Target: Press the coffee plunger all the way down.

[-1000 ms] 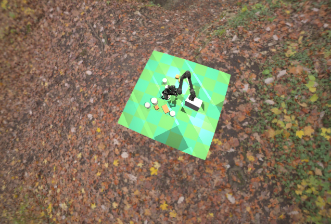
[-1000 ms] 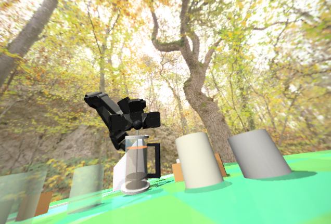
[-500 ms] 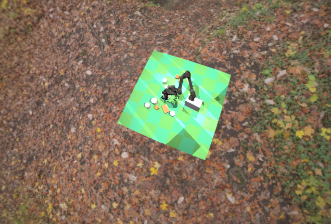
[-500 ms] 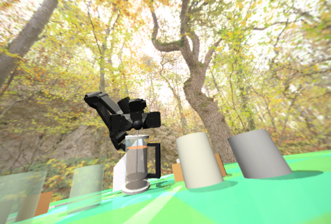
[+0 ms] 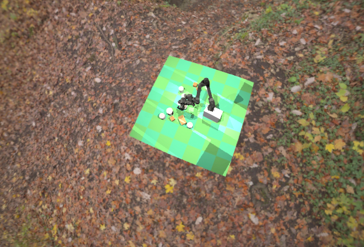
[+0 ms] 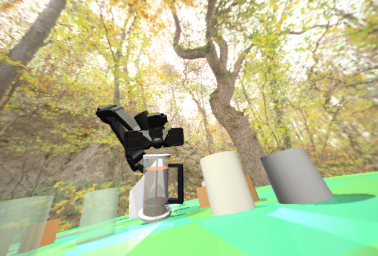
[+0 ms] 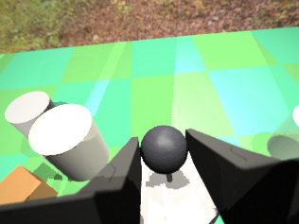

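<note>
Right now my gripper tip is 30 mm past the coffee press, 10 mm to the right of it and 90 mm above it.
</note>
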